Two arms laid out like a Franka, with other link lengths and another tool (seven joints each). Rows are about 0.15 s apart.
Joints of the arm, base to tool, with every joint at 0 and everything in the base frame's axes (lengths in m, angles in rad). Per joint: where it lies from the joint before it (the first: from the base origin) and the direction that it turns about. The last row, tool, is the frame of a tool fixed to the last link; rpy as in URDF.
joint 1: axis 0 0 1 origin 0.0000 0.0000 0.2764
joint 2: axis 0 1 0 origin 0.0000 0.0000 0.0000
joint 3: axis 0 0 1 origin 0.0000 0.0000 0.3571
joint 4: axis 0 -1 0 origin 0.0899 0.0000 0.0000
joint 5: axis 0 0 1 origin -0.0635 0.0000 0.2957
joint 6: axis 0 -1 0 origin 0.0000 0.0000 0.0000
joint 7: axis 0 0 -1 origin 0.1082 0.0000 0.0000
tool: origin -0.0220 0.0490 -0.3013 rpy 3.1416 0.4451 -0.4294
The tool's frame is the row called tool.
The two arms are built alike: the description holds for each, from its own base.
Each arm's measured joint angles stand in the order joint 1, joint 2, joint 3, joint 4, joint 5, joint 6, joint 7.
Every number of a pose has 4 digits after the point. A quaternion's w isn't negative.
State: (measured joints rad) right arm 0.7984 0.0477 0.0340 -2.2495 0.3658 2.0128 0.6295; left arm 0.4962 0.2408 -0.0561 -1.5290 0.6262 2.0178 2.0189
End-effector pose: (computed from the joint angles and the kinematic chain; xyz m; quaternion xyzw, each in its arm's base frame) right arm 0.1892 0.3987 0.1824 -0.8868 0.2097 0.4111 0.0230; left arm 0.5940 0.4121 0.3886 -0.3569 0.7950 0.3562 0.3372
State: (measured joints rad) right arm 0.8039 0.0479 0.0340 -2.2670 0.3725 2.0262 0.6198; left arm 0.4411 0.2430 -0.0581 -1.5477 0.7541 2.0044 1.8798
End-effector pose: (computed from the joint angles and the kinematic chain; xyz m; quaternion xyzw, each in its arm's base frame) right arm 0.1844 0.3972 0.1779 -0.8866 0.2067 0.4133 0.0218; left arm 0.6034 0.4027 0.3953 -0.3541 0.7688 0.3995 0.3520
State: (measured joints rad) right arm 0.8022 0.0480 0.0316 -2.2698 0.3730 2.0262 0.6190; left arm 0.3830 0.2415 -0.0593 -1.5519 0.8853 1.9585 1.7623
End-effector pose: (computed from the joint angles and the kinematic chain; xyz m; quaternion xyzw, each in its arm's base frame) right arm 0.1852 0.3956 0.1771 -0.8858 0.2087 0.4140 0.0216; left arm 0.6087 0.3939 0.4126 -0.3448 0.7392 0.4466 0.3677
